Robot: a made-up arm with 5 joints. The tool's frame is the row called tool. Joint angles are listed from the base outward. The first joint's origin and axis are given. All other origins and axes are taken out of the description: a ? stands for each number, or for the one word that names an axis. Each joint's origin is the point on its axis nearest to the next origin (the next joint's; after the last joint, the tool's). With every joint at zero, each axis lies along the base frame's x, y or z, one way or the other. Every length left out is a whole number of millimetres.
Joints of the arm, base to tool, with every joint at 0 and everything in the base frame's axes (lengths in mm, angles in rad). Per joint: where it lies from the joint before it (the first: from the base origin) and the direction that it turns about. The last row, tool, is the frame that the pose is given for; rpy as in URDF.
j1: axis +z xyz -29 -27 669
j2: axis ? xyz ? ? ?
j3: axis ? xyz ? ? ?
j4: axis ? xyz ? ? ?
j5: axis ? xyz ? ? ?
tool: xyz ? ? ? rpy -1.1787 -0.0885 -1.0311
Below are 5 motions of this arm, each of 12 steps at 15 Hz.
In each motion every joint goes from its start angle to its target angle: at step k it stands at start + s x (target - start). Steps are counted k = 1, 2, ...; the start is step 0. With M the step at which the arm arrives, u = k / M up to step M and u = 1 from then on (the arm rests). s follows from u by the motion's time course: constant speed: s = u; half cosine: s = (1 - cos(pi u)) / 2; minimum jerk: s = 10 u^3 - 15 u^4 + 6 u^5.
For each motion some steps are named. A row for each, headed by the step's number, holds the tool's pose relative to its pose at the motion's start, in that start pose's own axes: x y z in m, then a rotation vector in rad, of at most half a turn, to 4 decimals.
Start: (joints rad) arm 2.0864 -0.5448 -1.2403 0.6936 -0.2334
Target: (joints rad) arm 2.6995 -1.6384 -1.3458 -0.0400 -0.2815
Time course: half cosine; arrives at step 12
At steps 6, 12:
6: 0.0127 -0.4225 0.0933 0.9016 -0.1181 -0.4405
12: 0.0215 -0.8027 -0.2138 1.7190 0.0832 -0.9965

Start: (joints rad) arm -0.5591 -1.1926 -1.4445 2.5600 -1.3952
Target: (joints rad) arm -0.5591 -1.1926 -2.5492 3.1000 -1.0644
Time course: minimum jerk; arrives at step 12
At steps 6, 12:
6: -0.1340 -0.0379 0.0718 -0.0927 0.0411 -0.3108
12: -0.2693 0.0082 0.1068 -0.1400 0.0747 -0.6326

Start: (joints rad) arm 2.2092 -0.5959 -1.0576 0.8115 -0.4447
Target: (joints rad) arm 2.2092 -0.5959 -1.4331 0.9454 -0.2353
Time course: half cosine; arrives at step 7
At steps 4, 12:
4: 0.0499 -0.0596 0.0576 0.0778 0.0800 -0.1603
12: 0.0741 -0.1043 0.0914 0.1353 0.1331 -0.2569

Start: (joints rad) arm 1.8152 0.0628 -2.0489 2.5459 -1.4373
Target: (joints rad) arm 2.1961 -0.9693 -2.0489 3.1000 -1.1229
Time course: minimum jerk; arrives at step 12
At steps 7, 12:
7: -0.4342 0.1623 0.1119 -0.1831 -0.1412 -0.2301
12: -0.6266 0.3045 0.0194 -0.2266 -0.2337 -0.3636

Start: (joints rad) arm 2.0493 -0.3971 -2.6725 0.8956 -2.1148
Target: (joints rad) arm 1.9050 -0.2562 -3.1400 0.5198 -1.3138
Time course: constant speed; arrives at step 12
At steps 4, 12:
4: 0.0202 -0.0452 -0.0127 -0.2318 0.1572 -0.1807
12: 0.0593 -0.1353 0.0068 -0.5730 0.3625 -0.6897

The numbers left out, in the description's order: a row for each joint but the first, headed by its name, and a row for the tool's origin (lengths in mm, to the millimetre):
j2: axis +y, xyz -3 11 0
j3: axis +y, xyz 106 0 495
j4: axis +y, xyz 65 0 -331
j5: axis -z, xyz 82 0 -148
tool: xyz -18 -11 0

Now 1 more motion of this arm.
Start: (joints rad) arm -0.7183 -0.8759 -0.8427 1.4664 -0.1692
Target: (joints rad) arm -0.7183 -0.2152 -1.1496 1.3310 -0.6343
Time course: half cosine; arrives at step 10
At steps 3, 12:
3: 0.0402 0.0244 0.0388 -0.0241 -0.0791 0.0662
12: 0.1838 0.1943 0.1547 -0.0883 -0.3689 0.3453

